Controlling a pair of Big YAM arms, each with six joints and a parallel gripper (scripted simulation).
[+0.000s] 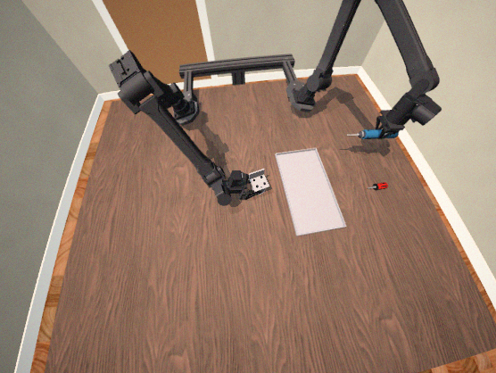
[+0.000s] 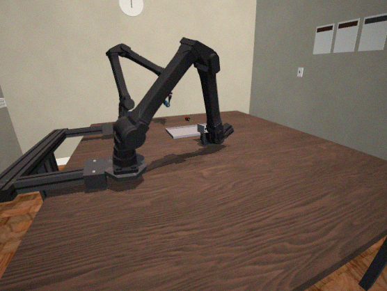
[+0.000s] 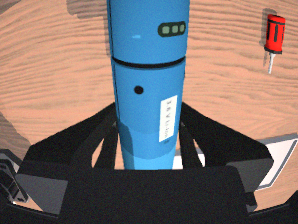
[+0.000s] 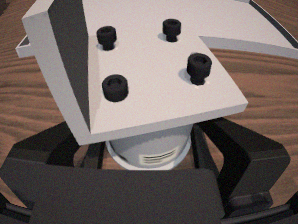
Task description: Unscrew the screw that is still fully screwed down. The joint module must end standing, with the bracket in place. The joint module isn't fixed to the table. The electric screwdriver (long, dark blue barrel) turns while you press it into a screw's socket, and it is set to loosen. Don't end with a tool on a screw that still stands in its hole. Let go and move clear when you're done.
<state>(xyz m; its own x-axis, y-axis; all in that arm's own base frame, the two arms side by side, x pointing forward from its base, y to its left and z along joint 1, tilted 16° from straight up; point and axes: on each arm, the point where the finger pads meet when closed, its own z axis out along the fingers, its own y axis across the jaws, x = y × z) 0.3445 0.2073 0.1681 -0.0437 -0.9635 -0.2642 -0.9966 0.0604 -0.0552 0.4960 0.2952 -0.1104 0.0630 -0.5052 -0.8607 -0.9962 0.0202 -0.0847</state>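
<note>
The joint module body is 1 cm above my right hand. The rest, counted from my right hand: bracket: 5 cm above; then flat tray: 3 cm ahead, 23 cm to the left, 2 cm below; then small red-handled screwdriver: 7 cm ahead, 57 cm to the left, 1 cm below.
</note>
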